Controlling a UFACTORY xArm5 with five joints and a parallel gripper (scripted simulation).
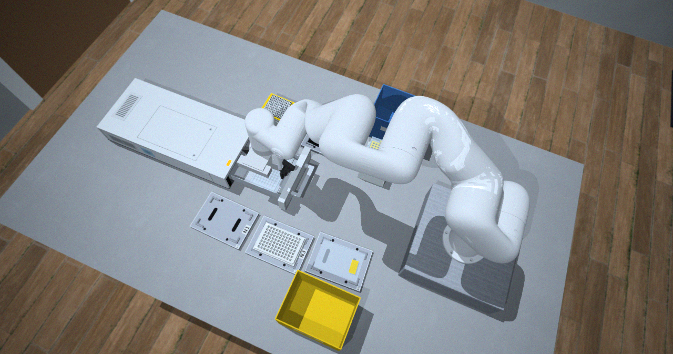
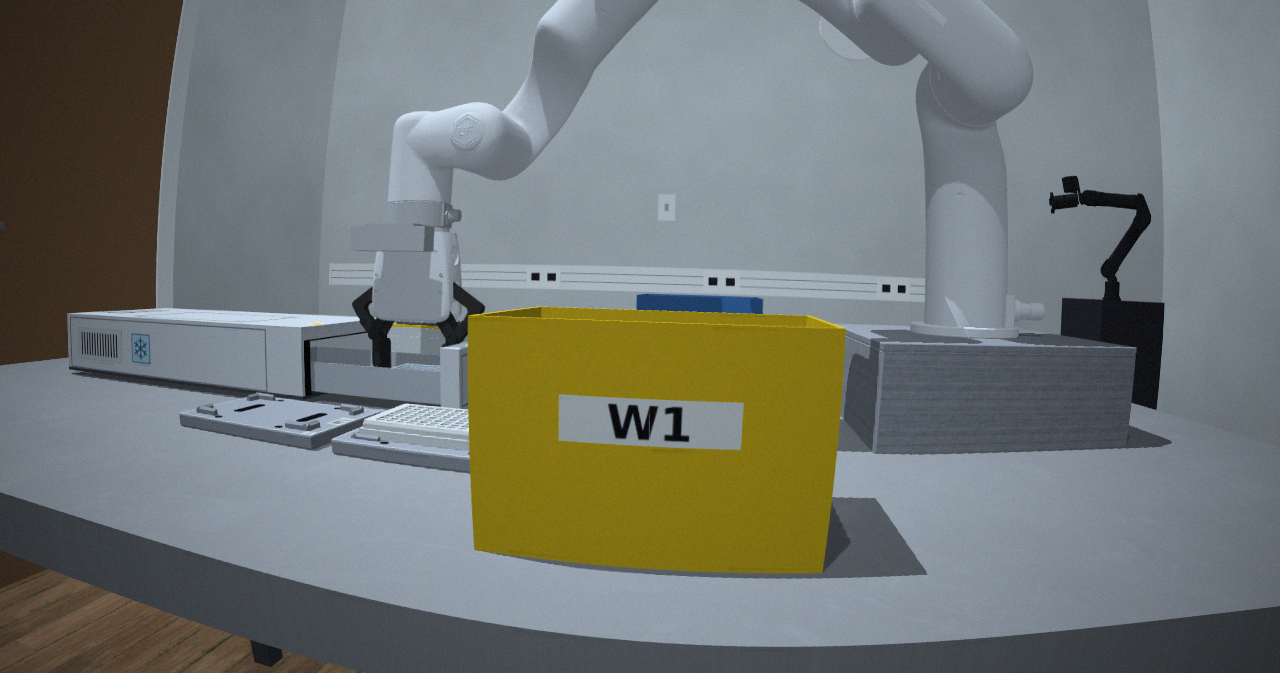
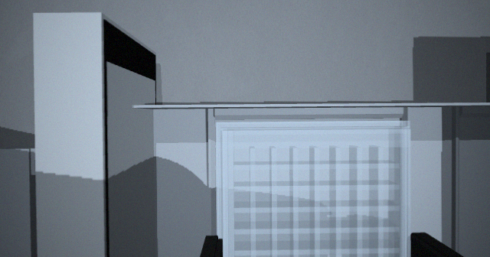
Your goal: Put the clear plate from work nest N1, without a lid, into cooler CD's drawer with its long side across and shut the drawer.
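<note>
Right now the clear plate is 10 mm below my hand. From my hand the other things lie so: cooler CD (180 mm ahead); drawer (40 mm ahead); yellow tip rack (200 mm to the right, 40 mm ahead, 20 mm above).
</note>
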